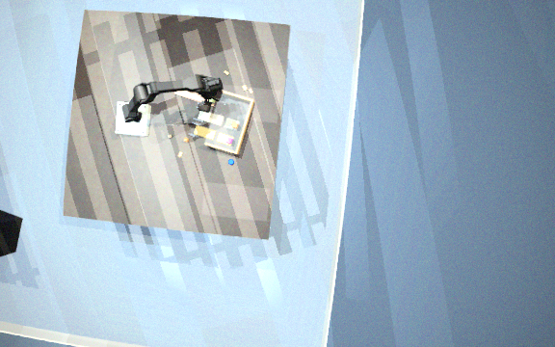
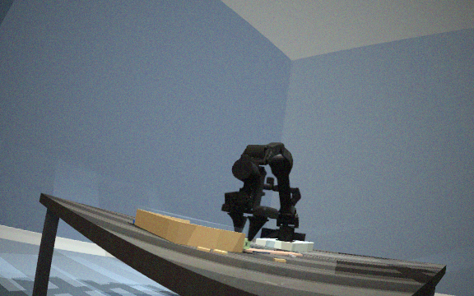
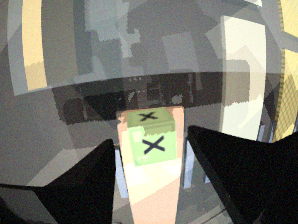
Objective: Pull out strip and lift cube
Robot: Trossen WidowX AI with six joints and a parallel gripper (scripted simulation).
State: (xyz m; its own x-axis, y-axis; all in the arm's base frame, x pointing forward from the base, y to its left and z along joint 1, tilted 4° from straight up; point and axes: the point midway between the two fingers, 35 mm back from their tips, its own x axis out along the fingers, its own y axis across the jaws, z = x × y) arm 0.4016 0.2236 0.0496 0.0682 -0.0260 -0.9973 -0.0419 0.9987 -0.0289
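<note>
Now: the labelled cube 10 mm below my gripper tip. Round my gripper tip: strip (110 mm behind, 30 mm below); blue dot (210 mm ahead, 310 mm to the right, 30 mm below).
</note>
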